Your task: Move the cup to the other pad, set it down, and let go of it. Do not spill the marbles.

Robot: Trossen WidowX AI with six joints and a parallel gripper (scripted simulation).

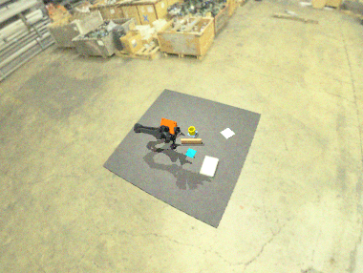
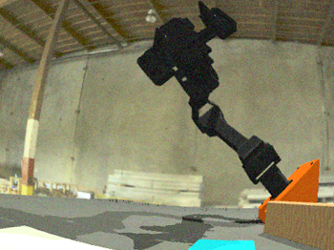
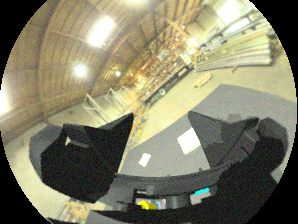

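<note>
Right now the yellow cup is 8 cm behind my gripper tip, 31 cm to the left of it and 29 cm below it. The rest, counted from my gripper tip: cyan pad 1 cm behind, 8 cm to the left, 34 cm below; then light blue pad 8 cm behind, 31 cm to the left, 34 cm below; then wooden block 4 cm behind, 19 cm to the left, 31 cm below.
</note>
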